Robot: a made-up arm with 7 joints.
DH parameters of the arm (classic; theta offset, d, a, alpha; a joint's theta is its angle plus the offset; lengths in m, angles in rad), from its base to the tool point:
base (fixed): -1.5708 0.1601 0 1.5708
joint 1: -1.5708 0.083 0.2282 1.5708
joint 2: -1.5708 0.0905 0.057 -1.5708
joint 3: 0 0.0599 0.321 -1.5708
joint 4: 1.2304 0 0.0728 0
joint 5: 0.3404 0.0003 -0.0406 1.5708
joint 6: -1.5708 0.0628 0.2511 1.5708
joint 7: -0.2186 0 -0.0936 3.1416
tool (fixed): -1.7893 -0.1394 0 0
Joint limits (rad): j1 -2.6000..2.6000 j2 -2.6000..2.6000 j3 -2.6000..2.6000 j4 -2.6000..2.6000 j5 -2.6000..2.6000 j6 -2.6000..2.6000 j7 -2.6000..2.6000
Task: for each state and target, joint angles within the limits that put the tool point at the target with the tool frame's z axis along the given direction. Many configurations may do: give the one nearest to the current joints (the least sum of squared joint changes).
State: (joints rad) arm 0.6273 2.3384 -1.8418 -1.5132 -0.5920 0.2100 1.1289
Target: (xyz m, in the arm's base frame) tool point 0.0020 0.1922 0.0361 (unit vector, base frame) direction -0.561 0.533 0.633
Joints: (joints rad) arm 0.2006 1.7392 -2.1198 -1.7575 -0.6078 -0.3301 0.8142
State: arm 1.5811 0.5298 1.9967 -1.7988 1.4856 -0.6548 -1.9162
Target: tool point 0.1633 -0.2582 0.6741 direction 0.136 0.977 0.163
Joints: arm 2.5164 -0.3064 2.0650 -2.0442 0.9957 -0.7103 -2.2060
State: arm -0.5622 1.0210 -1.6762 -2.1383 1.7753 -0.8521 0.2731
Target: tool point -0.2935 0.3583 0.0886 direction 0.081 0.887 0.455
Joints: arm -0.5828 1.2578 -1.3010 -2.6000 1.0734 -0.1412 0.1514
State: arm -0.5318 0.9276 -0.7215 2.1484 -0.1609 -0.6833 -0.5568
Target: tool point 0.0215 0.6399 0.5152 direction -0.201 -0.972 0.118
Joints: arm -1.1329 1.3191 -1.2722 1.9158 -0.4097 -0.9605 -0.5719
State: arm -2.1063 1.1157 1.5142 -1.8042 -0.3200 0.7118 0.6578
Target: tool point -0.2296 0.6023 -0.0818 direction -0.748 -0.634 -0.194
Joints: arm -1.4172 1.7709 1.1550 -2.2684 -0.7704 0.5421 1.1798
